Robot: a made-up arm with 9 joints. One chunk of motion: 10 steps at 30 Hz.
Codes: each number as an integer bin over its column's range. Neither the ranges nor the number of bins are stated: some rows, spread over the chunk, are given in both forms.
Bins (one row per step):
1: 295 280 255 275 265 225
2: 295 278 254 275 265 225
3: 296 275 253 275 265 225
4: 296 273 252 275 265 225
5: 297 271 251 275 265 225
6: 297 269 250 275 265 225
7: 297 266 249 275 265 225
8: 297 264 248 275 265 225
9: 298 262 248 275 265 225
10: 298 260 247 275 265 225
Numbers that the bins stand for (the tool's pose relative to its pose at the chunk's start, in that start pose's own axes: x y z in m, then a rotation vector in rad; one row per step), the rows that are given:
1: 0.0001 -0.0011 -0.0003 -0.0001 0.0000 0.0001
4: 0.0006 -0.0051 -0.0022 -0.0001 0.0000 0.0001
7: 0.0011 -0.0090 -0.0041 -0.0001 0.0000 0.0001
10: 0.0016 -0.0124 -0.0053 -0.0001 0.0000 0.0001
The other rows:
2: 0.0001 -0.0022 -0.0009 -0.0001 0.0000 0.0001
3: 0.0006 -0.0039 -0.0016 -0.0001 0.0000 0.0001
5: 0.0011 -0.0062 -0.0028 -0.0001 0.0000 0.0001
6: 0.0011 -0.0073 -0.0034 -0.0001 0.0000 0.0001
8: 0.0011 -0.0102 -0.0047 -0.0001 0.0000 0.0001
9: 0.0016 -0.0113 -0.0047 -0.0001 0.0000 0.0001

